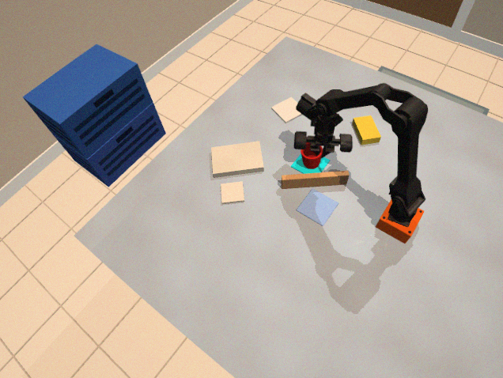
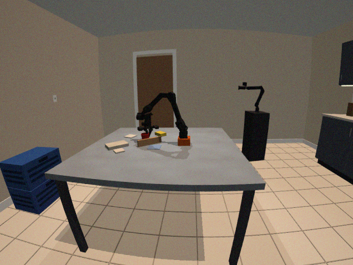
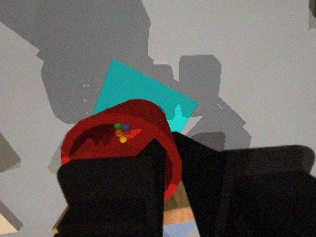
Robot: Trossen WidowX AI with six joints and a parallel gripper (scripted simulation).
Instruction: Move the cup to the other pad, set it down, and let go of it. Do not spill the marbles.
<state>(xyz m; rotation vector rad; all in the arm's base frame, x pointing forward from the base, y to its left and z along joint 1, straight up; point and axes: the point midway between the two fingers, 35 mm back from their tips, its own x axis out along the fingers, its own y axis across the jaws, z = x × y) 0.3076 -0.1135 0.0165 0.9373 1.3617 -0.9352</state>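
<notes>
The cyan pad is 3 cm ahead of my gripper tip, 1 cm to the left of it and 5 cm below it. Round my gripper tip: wooden bar (2 cm behind, 9 cm to the left, 2 cm below); then red cup (3 cm ahead, 1 cm to the left); then pale blue pad (6 cm behind, 16 cm to the left, 5 cm below).
</notes>
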